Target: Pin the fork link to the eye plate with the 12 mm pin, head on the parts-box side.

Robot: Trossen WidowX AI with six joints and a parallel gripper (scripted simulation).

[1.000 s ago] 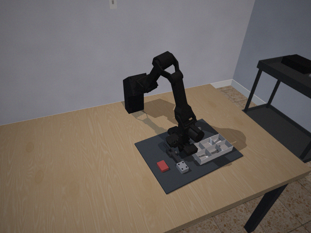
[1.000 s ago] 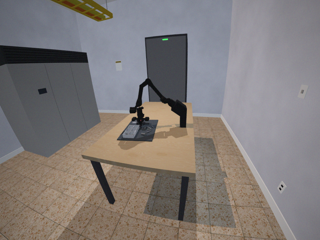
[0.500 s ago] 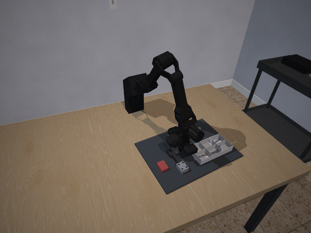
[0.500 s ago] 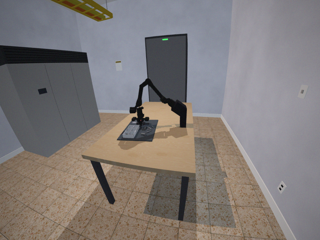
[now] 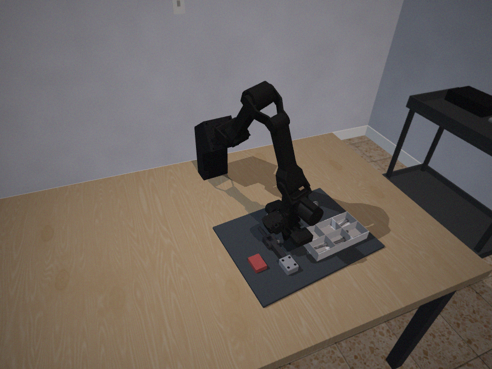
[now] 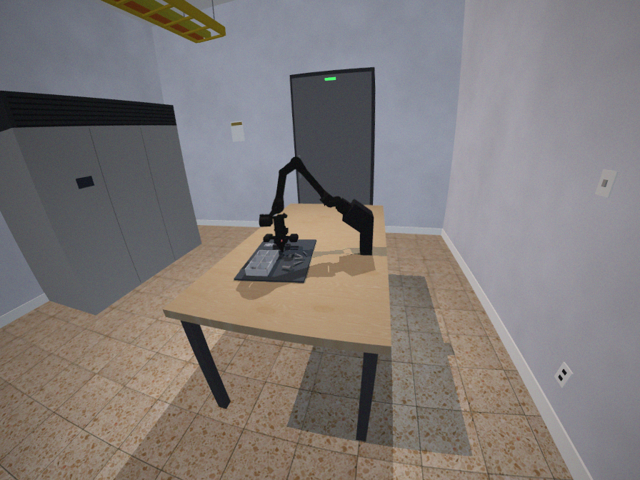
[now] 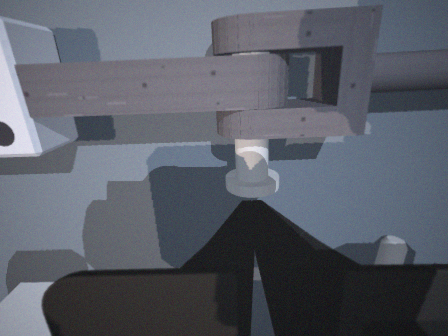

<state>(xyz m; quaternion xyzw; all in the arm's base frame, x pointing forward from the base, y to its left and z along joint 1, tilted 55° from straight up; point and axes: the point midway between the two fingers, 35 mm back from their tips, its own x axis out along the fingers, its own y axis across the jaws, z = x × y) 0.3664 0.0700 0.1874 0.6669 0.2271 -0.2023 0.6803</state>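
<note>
My hand is 40 mm to the left of the grey pin and 30 mm above it. From my hand the other things lie so: eye plate: 20 mm ahead, 50 mm to the right, 30 mm below; light grey headed pin: 60 mm behind, 30 mm to the left, 30 mm below; mat: 50 mm to the left, 40 mm below.
</note>
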